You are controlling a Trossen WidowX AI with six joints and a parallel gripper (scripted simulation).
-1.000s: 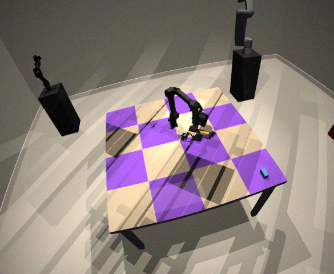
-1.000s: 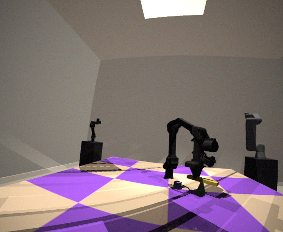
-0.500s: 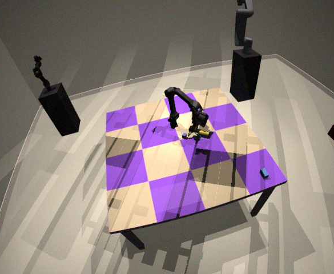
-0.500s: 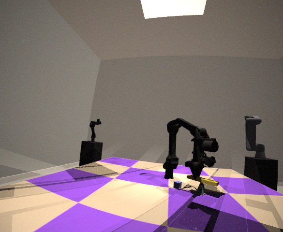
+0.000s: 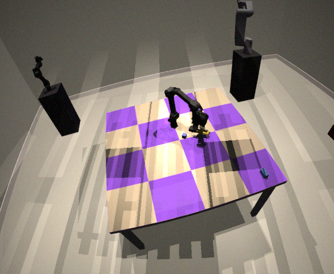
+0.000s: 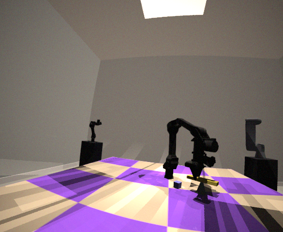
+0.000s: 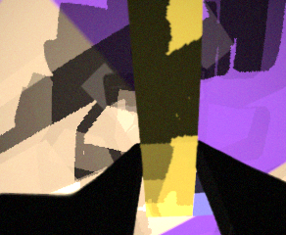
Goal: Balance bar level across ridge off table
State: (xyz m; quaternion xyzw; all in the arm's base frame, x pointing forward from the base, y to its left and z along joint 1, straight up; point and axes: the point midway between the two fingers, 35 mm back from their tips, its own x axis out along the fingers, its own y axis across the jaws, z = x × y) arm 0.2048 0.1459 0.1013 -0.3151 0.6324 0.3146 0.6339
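Right now the yellow bar is 2 cm ahead of my gripper tip and 2 cm to the left of it. Round my gripper tip: light blue block (54 cm ahead, 35 cm to the left, 5 cm below); dark blue cube (2 cm behind, 10 cm to the right, 5 cm below).
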